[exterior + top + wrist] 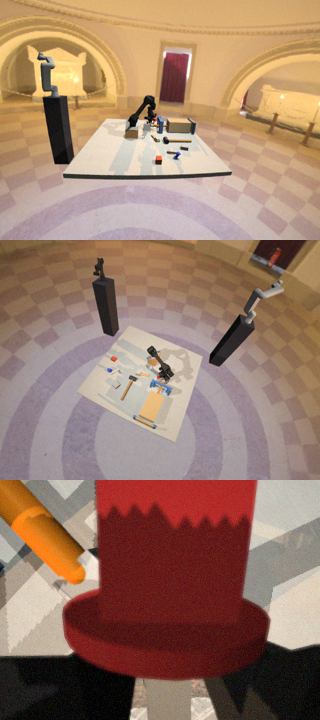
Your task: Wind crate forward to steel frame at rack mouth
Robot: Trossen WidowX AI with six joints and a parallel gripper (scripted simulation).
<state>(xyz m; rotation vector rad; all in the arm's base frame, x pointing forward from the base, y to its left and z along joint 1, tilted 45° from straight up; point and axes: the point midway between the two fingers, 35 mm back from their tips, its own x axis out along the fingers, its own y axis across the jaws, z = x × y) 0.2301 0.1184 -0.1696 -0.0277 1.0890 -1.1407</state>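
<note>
Now: gripper tip 4 cm below the red knob, 4 cm short of it and 3 cm to the left of it. Also, from my gripper tip: winch: 7 cm below, 5 cm behind, 3 cm to the left; red-knobbed handle: 1 cm to the right, 1 cm ahead, 1 cm above; frame: 12 cm ahead, 2 cm to the left.
</note>
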